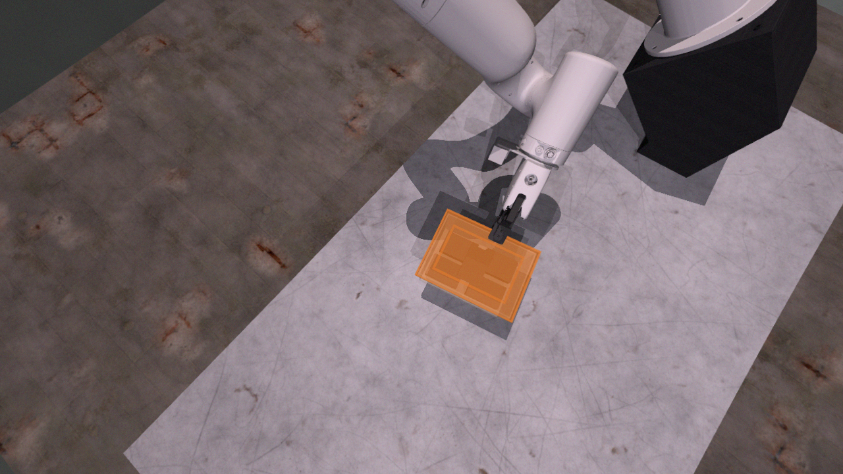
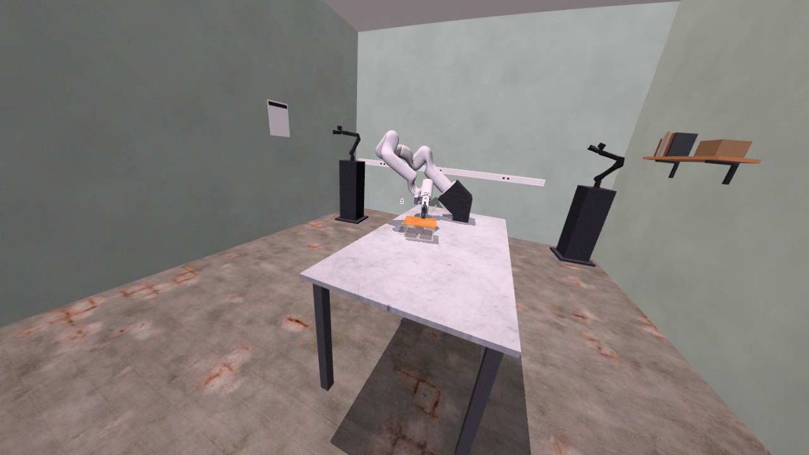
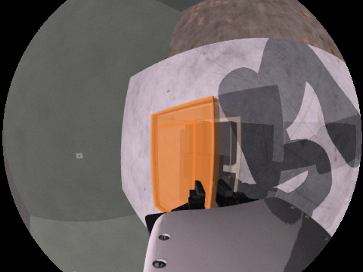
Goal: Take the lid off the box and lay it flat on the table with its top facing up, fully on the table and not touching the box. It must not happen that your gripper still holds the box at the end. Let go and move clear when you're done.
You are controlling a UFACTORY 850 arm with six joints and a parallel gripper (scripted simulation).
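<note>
The orange lid lies 80 mm ahead of my hand and 10 mm below it. Also, from my hand: box 80 mm ahead, 60 mm below.
</note>
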